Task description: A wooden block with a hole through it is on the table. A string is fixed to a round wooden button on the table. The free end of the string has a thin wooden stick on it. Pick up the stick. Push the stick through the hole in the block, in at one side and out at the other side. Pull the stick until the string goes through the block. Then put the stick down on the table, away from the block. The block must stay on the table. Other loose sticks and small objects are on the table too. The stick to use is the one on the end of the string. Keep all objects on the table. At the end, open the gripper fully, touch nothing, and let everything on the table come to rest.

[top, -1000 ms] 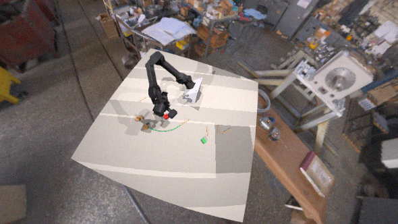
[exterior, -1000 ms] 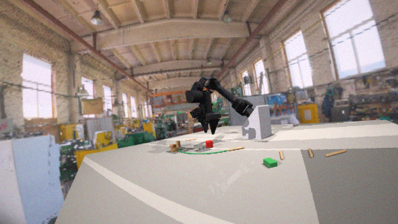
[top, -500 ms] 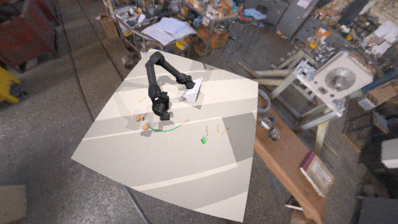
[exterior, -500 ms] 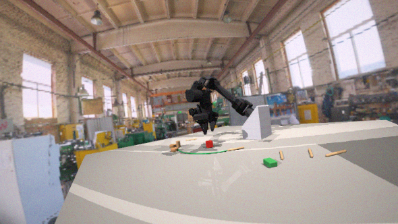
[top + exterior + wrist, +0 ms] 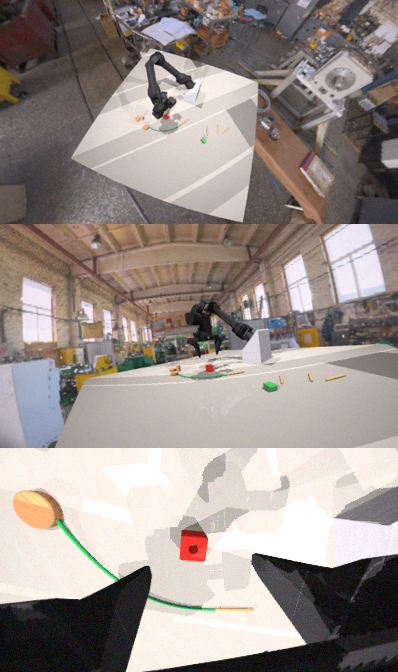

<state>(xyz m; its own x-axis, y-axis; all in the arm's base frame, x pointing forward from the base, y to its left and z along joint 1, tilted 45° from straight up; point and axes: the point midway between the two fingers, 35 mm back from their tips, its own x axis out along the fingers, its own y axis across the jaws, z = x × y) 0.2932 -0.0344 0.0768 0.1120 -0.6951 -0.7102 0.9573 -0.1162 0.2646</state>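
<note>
Right now my gripper tip is 6 cm above the small red block. Round my gripper tip: wooden peg (17 cm to the right, 10 cm ahead, 6 cm below); then small green block (35 cm to the left, 7 cm below, 5 cm ahead).
</note>
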